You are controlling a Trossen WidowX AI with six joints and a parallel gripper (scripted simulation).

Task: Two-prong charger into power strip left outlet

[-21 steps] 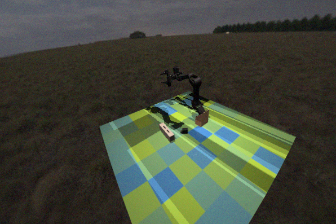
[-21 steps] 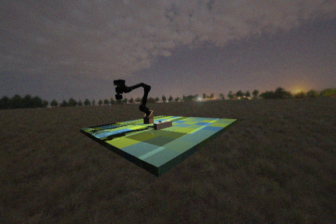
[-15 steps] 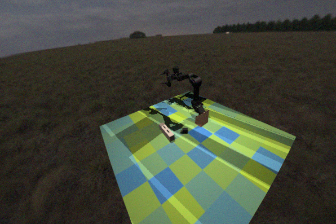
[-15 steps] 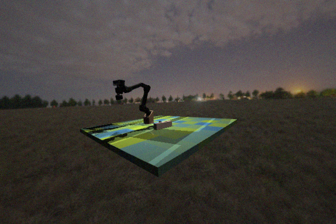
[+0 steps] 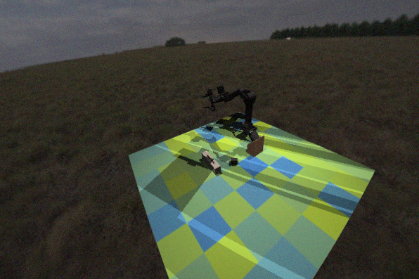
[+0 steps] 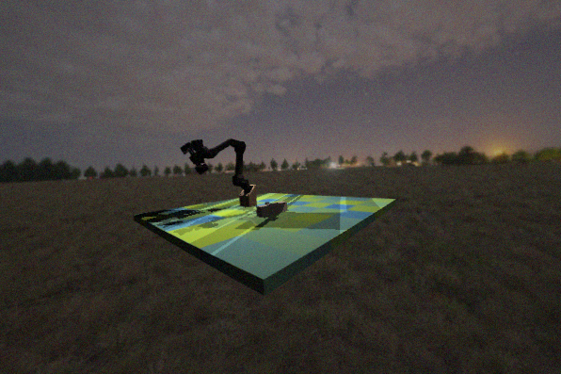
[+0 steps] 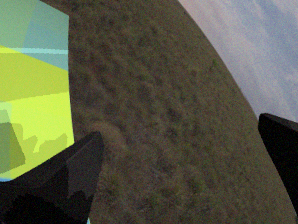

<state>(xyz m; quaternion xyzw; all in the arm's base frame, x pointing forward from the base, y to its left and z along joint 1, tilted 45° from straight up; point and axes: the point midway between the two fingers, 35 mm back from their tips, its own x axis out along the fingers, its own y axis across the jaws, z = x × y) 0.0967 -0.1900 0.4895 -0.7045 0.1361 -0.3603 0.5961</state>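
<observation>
The black two-prong charger lies 11 cm ahead of my gripper tip, 47 cm to the left of it and 31 cm below it.
</observation>
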